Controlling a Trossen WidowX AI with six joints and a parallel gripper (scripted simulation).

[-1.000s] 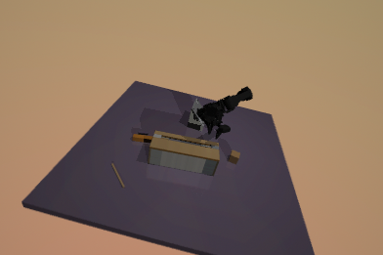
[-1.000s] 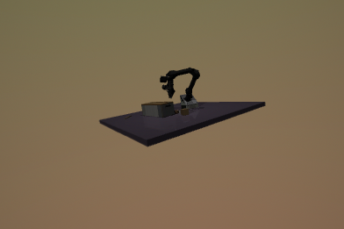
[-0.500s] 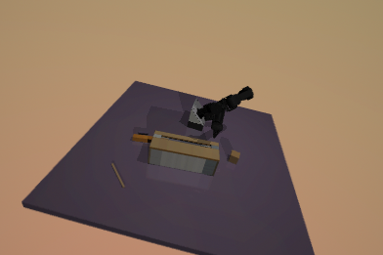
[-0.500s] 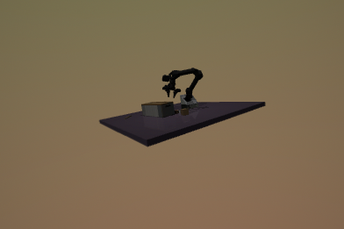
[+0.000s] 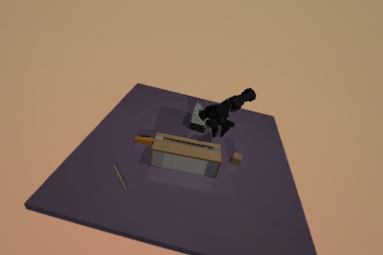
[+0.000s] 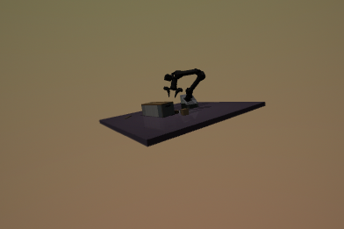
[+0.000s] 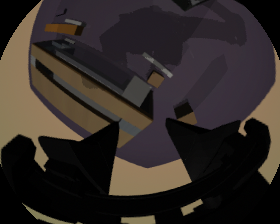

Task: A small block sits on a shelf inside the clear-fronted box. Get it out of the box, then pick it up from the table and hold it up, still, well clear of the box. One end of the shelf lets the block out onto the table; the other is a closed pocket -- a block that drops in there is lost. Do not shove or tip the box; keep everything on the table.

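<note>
Right now my gripper tip is 15 cm above the small brown block, 2 cm past it and 1 cm to the right of it. From my gripper tip the other things lie so: thin tan stick: 48 cm to the right, 28 cm ahead, 16 cm below; then orange rod: 38 cm to the right, 15 cm below, 2 cm behind.
</note>
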